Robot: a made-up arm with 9 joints. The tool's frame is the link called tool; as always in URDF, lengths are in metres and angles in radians. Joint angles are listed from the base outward.
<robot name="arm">
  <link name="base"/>
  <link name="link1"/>
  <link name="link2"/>
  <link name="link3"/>
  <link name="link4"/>
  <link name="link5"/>
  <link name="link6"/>
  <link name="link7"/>
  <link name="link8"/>
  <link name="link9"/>
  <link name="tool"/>
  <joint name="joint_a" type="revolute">
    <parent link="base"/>
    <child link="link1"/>
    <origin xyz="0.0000 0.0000 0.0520" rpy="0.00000 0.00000 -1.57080"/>
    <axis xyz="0 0 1"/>
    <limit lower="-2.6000" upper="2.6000"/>
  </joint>
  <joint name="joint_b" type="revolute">
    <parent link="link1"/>
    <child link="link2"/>
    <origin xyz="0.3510 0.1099 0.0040" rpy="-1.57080 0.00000 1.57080"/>
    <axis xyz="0 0 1"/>
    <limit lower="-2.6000" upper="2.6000"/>
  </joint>
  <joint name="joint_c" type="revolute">
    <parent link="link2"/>
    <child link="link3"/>
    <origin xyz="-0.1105 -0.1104 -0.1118" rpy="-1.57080 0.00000 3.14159"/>
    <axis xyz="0 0 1"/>
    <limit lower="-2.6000" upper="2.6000"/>
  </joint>
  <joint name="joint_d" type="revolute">
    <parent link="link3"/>
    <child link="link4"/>
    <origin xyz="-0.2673 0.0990 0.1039" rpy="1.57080 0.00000 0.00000"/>
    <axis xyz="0 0 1"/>
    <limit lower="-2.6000" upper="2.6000"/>
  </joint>
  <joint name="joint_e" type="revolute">
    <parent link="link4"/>
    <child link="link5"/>
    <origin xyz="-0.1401 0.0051 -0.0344" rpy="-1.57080 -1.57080 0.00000"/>
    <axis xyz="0 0 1"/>
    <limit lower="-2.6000" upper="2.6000"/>
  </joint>
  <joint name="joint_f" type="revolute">
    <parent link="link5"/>
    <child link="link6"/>
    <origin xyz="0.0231 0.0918 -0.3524" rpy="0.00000 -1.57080 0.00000"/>
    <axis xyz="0 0 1"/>
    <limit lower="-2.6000" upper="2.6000"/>
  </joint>
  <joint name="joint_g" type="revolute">
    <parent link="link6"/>
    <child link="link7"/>
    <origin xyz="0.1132 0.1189 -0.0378" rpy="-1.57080 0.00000 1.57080"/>
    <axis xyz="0 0 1"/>
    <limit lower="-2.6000" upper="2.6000"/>
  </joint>
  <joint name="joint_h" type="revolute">
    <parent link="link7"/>
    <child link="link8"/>
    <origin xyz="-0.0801 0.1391 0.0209" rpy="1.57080 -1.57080 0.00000"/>
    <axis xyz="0 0 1"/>
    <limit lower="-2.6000" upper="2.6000"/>
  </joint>
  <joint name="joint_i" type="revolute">
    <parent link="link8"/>
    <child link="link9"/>
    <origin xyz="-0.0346 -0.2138 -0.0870" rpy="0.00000 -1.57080 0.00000"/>
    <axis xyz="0 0 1"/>
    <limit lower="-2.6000" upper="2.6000"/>
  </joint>
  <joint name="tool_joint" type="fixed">
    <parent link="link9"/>
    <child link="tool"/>
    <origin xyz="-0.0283 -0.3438 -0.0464" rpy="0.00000 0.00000 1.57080"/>
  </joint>
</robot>
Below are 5 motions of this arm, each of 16 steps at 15 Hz.
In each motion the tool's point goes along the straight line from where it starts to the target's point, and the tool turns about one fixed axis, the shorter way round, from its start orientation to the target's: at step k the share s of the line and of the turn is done. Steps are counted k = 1, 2, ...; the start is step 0. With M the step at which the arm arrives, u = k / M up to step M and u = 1 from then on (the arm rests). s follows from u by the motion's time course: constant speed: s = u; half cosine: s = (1 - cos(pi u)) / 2; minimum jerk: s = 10 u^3 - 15 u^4 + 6 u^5.
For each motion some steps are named. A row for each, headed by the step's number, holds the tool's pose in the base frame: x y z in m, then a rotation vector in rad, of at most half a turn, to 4 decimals.
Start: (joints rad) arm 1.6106 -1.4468 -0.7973 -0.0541 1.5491 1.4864 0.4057 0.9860 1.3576
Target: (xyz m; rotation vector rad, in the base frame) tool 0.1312 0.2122 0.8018 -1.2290 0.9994 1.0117
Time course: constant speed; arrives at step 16
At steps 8, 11, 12, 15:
8: 0.4693 0.3726 0.4796 -1.2286 1.6343 0.9151
11: 0.3425 0.3125 0.6004 -1.2378 1.3959 0.9599
12: 0.3003 0.2924 0.6407 -1.2383 1.3164 0.9725
15: 0.1735 0.2323 0.7615 -1.2330 1.0785 1.0035

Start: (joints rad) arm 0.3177 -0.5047 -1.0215 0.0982 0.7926 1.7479 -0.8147 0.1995 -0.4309
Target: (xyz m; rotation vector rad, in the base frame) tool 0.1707 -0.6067 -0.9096 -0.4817 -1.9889 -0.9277
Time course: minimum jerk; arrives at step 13
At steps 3, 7, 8, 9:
3: 0.6736 -0.5865 -0.6903 -0.1370 -2.3229 0.1274
7: 0.4059 -0.5972 -0.8071 -0.3290 -2.1915 -0.4481
8: 0.3306 -0.6003 -0.8399 -0.3796 -2.1353 -0.6046
9: 0.2659 -0.6029 -0.8681 -0.4218 -2.0804 -0.7370

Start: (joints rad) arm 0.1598 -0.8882 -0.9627 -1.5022 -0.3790 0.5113 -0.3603 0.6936 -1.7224
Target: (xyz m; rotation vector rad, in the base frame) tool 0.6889 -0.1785 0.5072 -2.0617 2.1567 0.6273
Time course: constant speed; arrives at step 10
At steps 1, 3, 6, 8, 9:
1: 0.5929 -0.6524 0.7509 -1.1745 2.0927 0.3379
3: 0.6142 -0.5471 0.6967 -1.3646 2.1286 0.3994
6: 0.6462 -0.3891 0.6155 -1.6574 2.1607 0.4947
8: 0.6676 -0.2838 0.5614 -1.8576 2.1660 0.5602
9: 0.6782 -0.2312 0.5343 -1.9592 2.1633 0.5936

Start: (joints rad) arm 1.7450 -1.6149 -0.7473 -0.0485 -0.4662 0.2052 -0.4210 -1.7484 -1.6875
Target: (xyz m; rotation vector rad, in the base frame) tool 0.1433 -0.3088 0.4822 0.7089 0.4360 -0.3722
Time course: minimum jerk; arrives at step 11
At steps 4, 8, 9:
4: 0.2188 -0.0194 0.5647 0.1462 0.7183 -0.1183
8: 0.1564 -0.2586 0.4965 0.6127 0.4886 -0.3291
9: 0.1479 -0.2913 0.4872 0.6755 0.4545 -0.3572

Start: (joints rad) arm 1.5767 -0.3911 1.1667 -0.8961 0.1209 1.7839 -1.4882 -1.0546 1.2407
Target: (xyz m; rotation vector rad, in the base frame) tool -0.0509 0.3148 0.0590 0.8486 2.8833 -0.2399
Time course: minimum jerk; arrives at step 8
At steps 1, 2, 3, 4, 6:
1: 0.1521 0.4912 -0.1353 0.3069 2.8847 -0.9886
2: 0.1340 0.4755 -0.1181 0.3576 2.8952 -0.9238
3: 0.0986 0.4448 -0.0841 0.4559 2.9099 -0.7951
4: 0.0522 0.4044 -0.0397 0.5819 2.9168 -0.6245
6: -0.0295 0.3334 0.0386 0.7951 2.8957 -0.3198

